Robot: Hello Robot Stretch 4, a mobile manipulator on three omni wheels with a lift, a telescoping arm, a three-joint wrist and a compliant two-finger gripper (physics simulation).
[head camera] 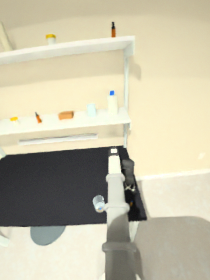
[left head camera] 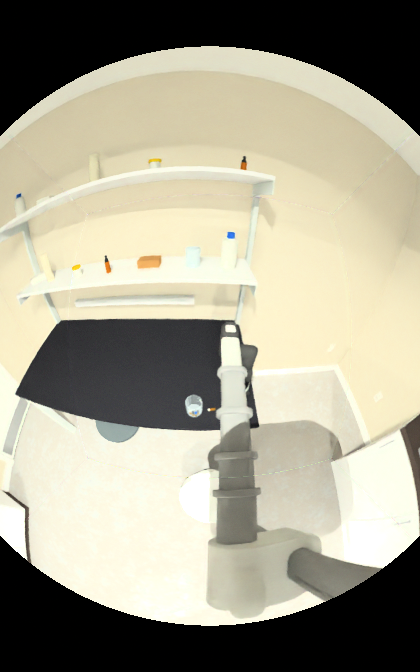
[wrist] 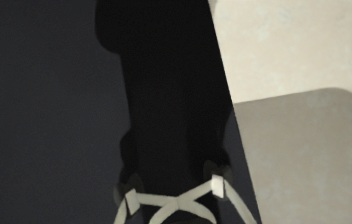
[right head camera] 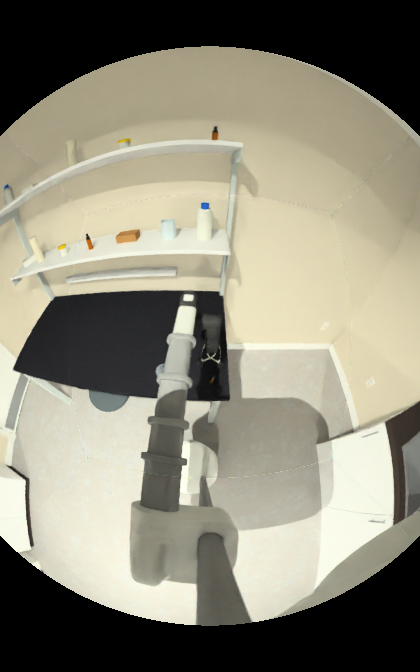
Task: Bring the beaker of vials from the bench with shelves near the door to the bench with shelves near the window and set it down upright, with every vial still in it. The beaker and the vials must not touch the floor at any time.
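The clear beaker (head camera: 99, 203) (left head camera: 194, 405) (right head camera: 160, 371) stands near the front edge of the black bench top (head camera: 50, 185) (left head camera: 125, 360) (right head camera: 110, 335) (wrist: 50, 125). Small blue and orange vials show at its bottom. The arm partly hides it in the right head view. A small orange vial (left head camera: 211, 409) lies beside it. Another orange vial (head camera: 131, 203) (right head camera: 212, 379) lies near the bench's right front corner. My gripper (head camera: 130, 188) (right head camera: 210, 360) (wrist: 173, 179) is open and empty above the bench's right end, to the right of the beaker. Whether this bench is by the door or window cannot be told.
Two white shelves (left head camera: 165, 274) (right head camera: 150, 245) hold bottles, jars and a brown block above the bench. The arm (head camera: 116, 200) (left head camera: 233, 395) (right head camera: 172, 400) reaches over it. A grey round stool (head camera: 47, 235) (left head camera: 117, 432) stands at the front. A white cabinet (right head camera: 355, 480) stands at the right.
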